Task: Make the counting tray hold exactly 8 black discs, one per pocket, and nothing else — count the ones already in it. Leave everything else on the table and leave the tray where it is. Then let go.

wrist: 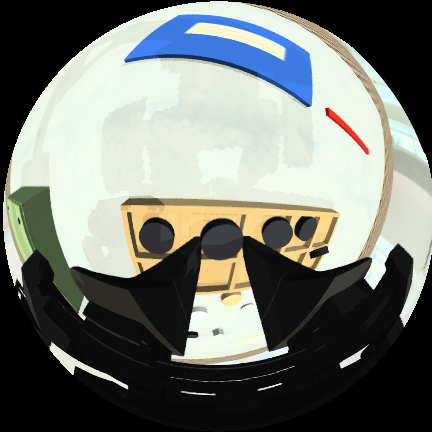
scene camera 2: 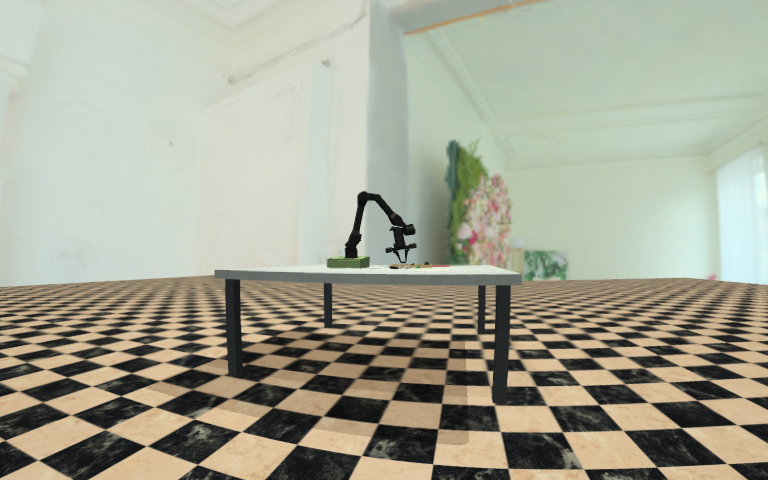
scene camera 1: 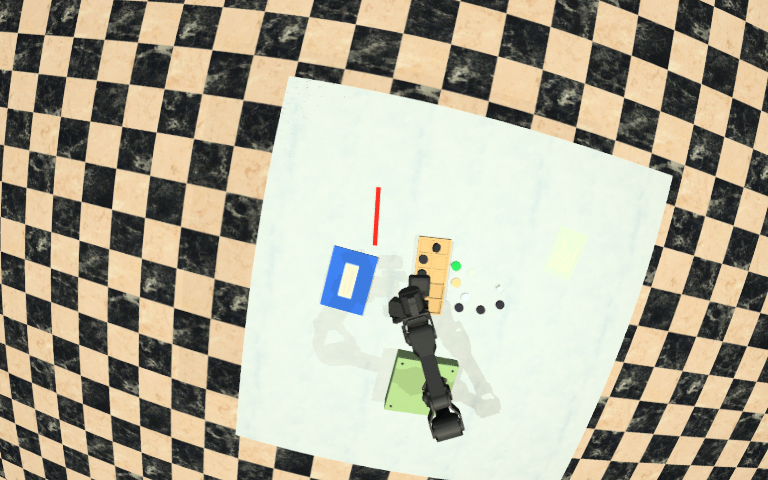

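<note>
The orange counting tray (scene camera 1: 443, 276) (wrist: 132, 209) (scene camera 2: 417, 266) lies in the middle of the table. Black discs sit in its pockets, two of them at the far end (scene camera 1: 436, 248) (scene camera 1: 423, 259). The wrist view shows one disc at the left (wrist: 156, 235) and two at the right (wrist: 276, 232) (wrist: 306, 228). My gripper (wrist: 221, 241) (scene camera 1: 420, 283) (scene camera 2: 401, 259) is shut on a black disc (wrist: 221, 233) and holds it just above the tray's middle pockets. Three more black discs (scene camera 1: 458, 308) (scene camera 1: 480, 310) (scene camera 1: 499, 304) lie on the table right of the tray.
A green disc (scene camera 1: 455, 266), a tan disc (scene camera 1: 456, 282) and white discs (scene camera 1: 465, 296) lie beside the tray's right edge. A blue mat (scene camera 1: 332, 281) (wrist: 298, 80) and a red stick (scene camera 1: 376, 216) (wrist: 346, 130) lie to the left. The green arm base (scene camera 1: 406, 386) stands nearer.
</note>
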